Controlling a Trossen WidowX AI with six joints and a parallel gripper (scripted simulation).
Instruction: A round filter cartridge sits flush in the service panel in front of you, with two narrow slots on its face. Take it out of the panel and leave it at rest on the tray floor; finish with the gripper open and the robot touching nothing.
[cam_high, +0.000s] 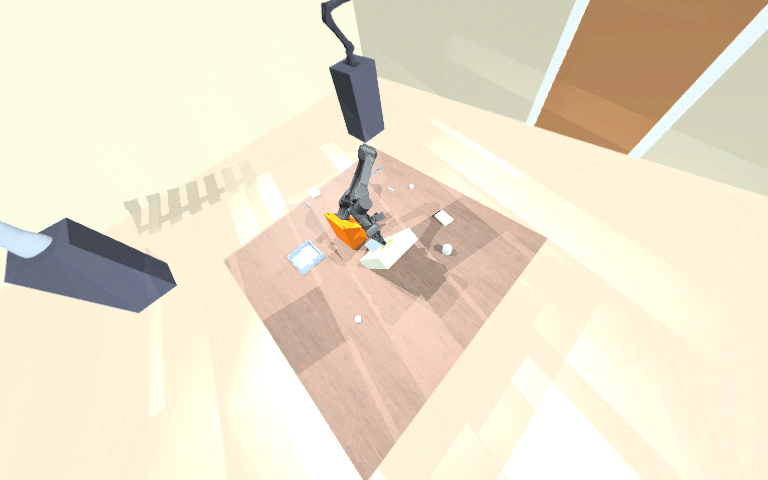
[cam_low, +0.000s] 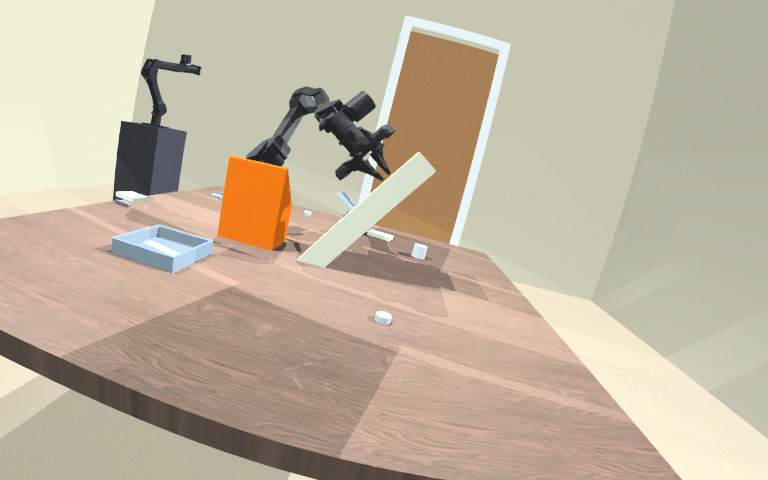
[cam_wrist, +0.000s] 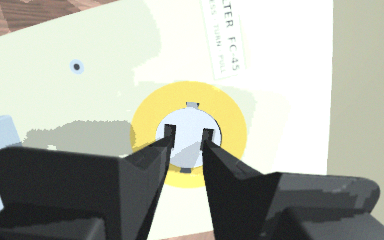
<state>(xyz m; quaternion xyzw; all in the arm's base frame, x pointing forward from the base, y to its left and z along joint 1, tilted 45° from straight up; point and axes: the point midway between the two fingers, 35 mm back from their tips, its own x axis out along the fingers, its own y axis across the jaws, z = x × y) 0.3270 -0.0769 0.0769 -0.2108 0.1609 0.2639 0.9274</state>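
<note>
The round white filter cartridge lies 2 cm ahead of my gripper tip and 1 cm below it. The rest, counted from my gripper tip: cream service panel 9 cm below, 3 cm behind; then light blue tray 41 cm behind, 28 cm to the right, 23 cm below.
</note>
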